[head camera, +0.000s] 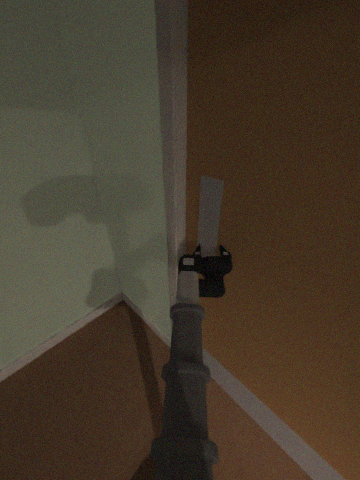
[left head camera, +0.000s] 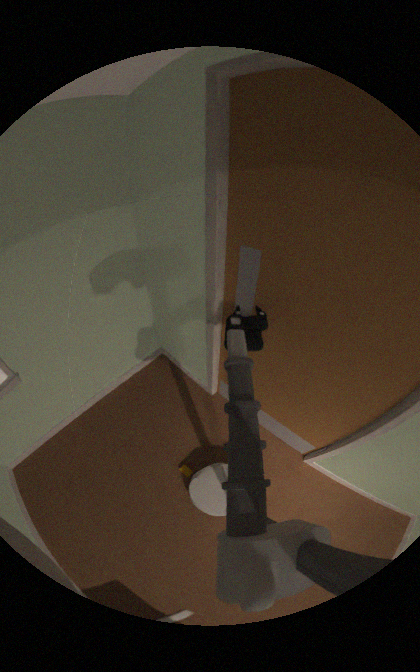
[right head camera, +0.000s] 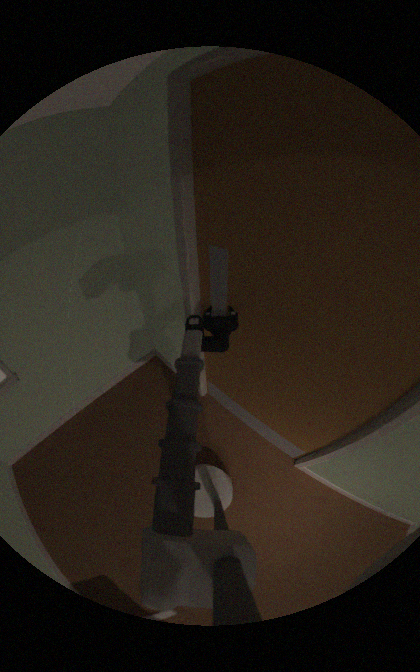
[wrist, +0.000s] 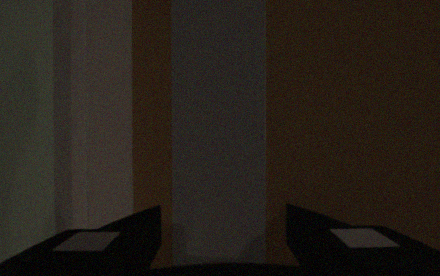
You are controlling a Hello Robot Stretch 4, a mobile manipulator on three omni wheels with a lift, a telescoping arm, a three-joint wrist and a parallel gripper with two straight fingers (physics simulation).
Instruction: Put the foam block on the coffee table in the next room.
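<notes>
No foam block and no coffee table shows in any view. My gripper is open and empty at the end of the stretched-out arm. Its two dark fingers stand on either side of a tall grey vertical handle bar on a brown door. The fingers do not touch the bar. The room is dim.
A pale door frame runs just left of the gripper. A green wall forms a corner to the left. The floor is brown, and a pale threshold strip lies under the door.
</notes>
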